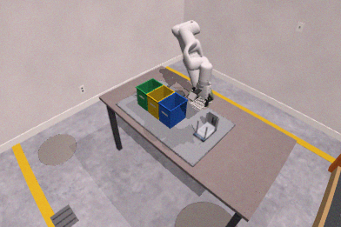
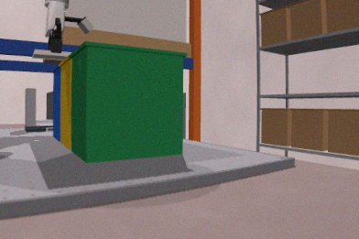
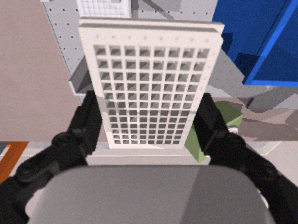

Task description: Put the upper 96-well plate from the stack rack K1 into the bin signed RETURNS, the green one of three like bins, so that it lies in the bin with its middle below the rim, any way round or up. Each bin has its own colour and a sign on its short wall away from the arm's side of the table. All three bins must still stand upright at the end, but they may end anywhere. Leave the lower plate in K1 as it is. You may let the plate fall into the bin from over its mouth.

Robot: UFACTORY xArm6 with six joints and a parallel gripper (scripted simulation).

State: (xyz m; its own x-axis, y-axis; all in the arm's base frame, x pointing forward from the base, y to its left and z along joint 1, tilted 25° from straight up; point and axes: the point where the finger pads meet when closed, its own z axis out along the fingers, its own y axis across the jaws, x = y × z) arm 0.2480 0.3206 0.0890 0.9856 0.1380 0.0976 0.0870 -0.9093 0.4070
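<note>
Now: the green bin 110 mm ahead of my hand, 450 mm to the right of it and 160 mm below it. The rest, counted from my hand: blue bin (80 mm ahead, 180 mm to the right, 160 mm below); then yellow bin (100 mm ahead, 320 mm to the right, 160 mm below); then white 96-well plate (10 mm below).
</note>
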